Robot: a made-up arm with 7 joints. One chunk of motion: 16 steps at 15 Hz.
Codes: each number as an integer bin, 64 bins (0 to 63) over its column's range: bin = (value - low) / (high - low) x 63, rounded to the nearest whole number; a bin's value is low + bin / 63 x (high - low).
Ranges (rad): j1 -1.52..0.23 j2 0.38..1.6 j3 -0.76..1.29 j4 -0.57..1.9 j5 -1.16..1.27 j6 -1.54..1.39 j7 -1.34..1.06
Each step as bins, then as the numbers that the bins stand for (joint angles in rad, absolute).
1 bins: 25 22 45 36 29 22 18
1 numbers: -0.8256 0.8060 0.7043 0.8414 -0.0414 -0.5168 -0.6543
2 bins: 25 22 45 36 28 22 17
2 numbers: -0.8256 0.8060 0.7043 0.8414 -0.0800 -0.5168 -0.6924
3 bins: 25 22 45 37 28 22 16
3 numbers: -0.8256 0.8060 0.7043 0.8806 -0.0800 -0.5168 -0.7305
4 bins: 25 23 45 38 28 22 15
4 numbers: -0.8256 0.8254 0.7043 0.9198 -0.0800 -0.5168 -0.7686
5 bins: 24 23 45 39 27 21 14
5 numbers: -0.8533 0.8254 0.7043 0.9590 -0.1186 -0.5633 -0.8067
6 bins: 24 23 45 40 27 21 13
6 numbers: -0.8533 0.8254 0.7043 0.9983 -0.1186 -0.5633 -0.8448
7 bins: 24 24 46 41 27 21 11
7 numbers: -0.8533 0.8448 0.7368 1.0375 -0.1186 -0.5633 -0.9210
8 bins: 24 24 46 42 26 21 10
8 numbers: -0.8533 0.8448 0.7368 1.0767 -0.1571 -0.5633 -0.9590
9 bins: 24 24 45 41 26 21 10
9 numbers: -0.8533 0.8448 0.7043 1.0375 -0.1571 -0.5633 -0.9590
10 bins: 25 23 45 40 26 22 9
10 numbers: -0.8256 0.8254 0.7043 0.9983 -0.1571 -0.5168 -0.9971
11 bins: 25 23 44 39 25 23 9
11 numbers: -0.8256 0.8254 0.6717 0.9590 -0.1957 -0.4703 -0.9971
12 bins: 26 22 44 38 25 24 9
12 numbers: -0.7978 0.8060 0.6717 0.9198 -0.1957 -0.4238 -0.9971
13 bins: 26 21 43 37 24 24 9
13 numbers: -0.7978 0.7867 0.6392 0.8806 -0.2343 -0.4238 -0.9971
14 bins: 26 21 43 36 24 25 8
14 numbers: -0.7978 0.7867 0.6392 0.8414 -0.2343 -0.3773 -1.0352
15 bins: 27 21 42 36 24 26 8
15 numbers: -0.7700 0.7867 0.6067 0.8414 -0.2343 -0.3308 -1.0352
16 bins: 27 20 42 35 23 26 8
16 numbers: -0.7700 0.7673 0.6067 0.8022 -0.2729 -0.3308 -1.0352
